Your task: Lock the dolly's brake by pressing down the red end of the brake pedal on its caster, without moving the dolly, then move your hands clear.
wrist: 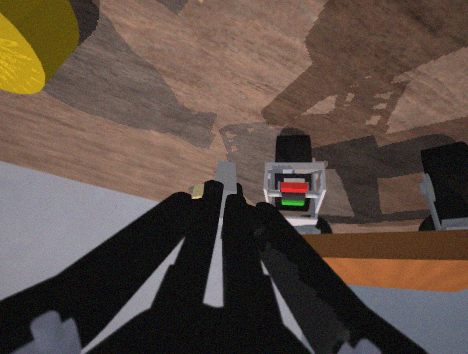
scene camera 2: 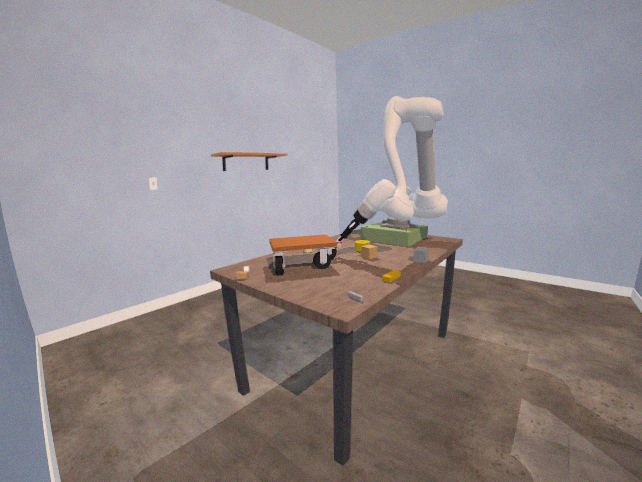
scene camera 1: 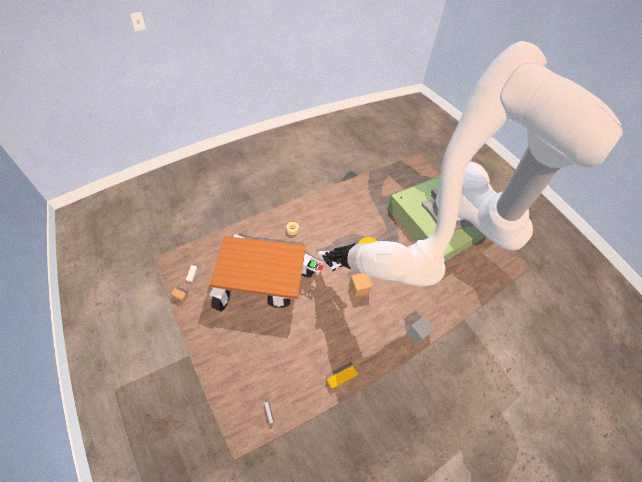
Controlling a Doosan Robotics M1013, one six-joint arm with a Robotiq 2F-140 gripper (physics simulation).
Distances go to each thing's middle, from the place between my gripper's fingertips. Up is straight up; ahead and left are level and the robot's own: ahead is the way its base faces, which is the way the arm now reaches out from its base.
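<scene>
Caster (wrist: 302, 224): 20 mm below my hand, 70 mm ahead, 20 mm to the left. Dolly (scene camera 1: 269, 268): 10 mm below my hand, 230 mm ahead, 10 mm to the right.
</scene>
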